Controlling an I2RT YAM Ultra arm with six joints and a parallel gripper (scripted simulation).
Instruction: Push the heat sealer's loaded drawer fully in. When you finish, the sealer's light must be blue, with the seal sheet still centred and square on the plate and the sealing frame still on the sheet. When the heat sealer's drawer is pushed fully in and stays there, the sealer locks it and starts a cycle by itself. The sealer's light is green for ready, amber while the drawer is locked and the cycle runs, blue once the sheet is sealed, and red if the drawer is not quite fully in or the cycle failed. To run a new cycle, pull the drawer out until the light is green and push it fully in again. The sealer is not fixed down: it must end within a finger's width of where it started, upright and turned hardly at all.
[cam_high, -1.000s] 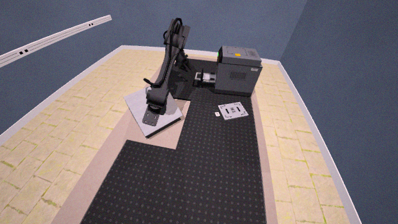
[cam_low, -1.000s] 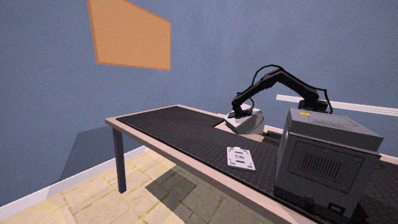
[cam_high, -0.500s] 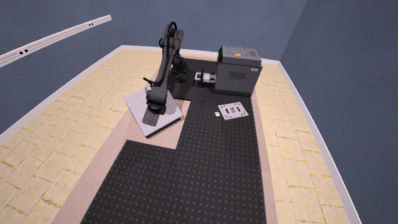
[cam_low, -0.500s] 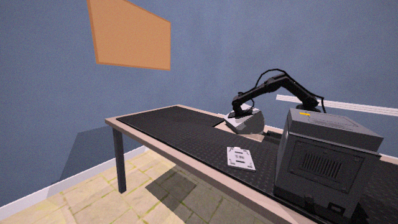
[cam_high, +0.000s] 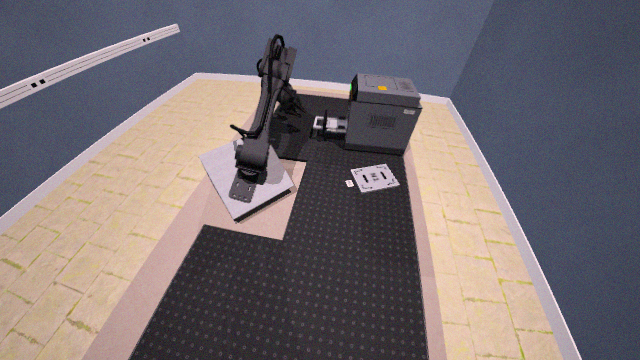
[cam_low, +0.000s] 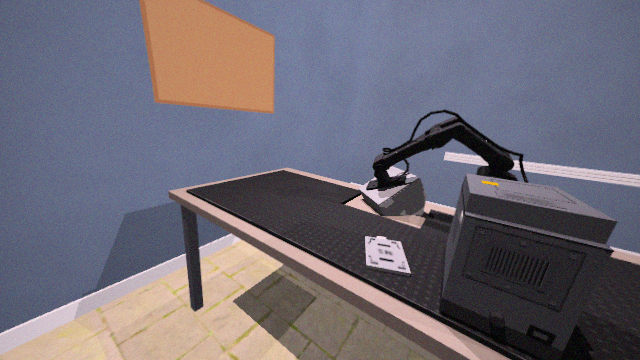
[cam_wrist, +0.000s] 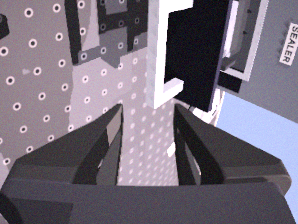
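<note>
My hand is 170 mm short of the sealer drawer, 50 mm above it and 10 mm to the left of it. Round my hand: white tag 300 mm to the right, 210 mm ahead, 120 mm below.
</note>
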